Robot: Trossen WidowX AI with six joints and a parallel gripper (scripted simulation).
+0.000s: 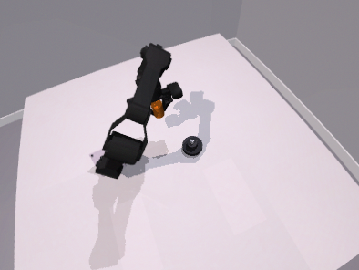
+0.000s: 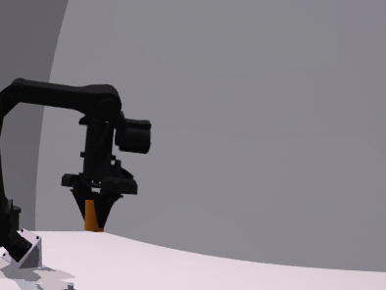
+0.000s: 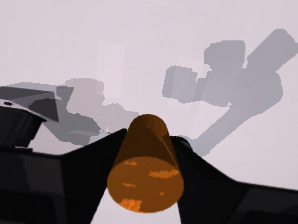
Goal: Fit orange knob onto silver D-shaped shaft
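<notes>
Right now my gripper tip is 3 cm below the orange knob. Also, from my gripper tip: round pedestal (11 cm to the right, 11 cm below, 9 cm ahead).
</notes>
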